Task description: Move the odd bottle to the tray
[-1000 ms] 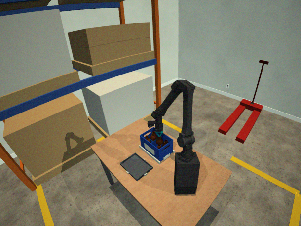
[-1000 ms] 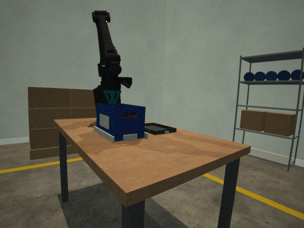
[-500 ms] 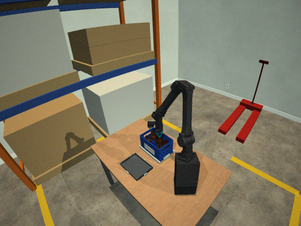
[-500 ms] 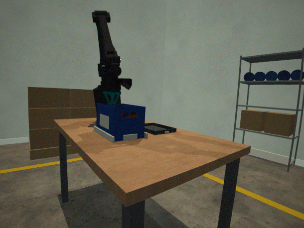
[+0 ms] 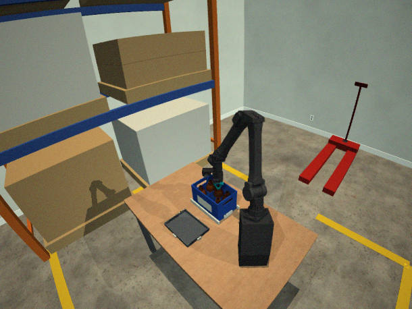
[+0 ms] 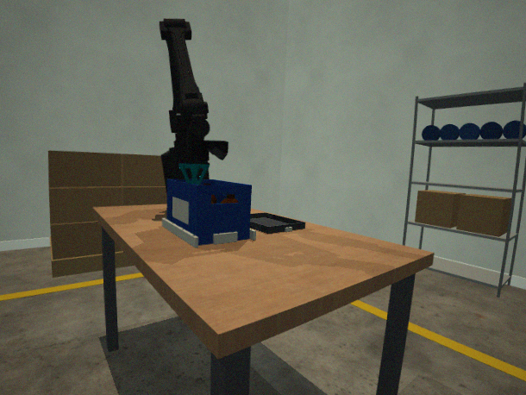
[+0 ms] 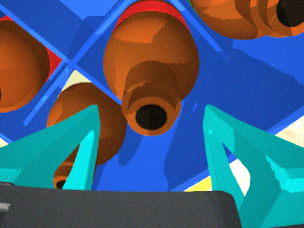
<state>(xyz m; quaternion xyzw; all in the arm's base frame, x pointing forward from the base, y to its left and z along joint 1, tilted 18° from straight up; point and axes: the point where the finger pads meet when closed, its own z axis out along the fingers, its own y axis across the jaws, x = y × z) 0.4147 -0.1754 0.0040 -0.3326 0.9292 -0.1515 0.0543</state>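
Right now my hand is 90 mm above the crate, 40 mm to the right of it and 10 mm short of it. Also, from my hand: bottle: 100 mm ahead, 80 mm to the left, 80 mm below; dark tray: 320 mm to the left, 160 mm below, 20 mm ahead.
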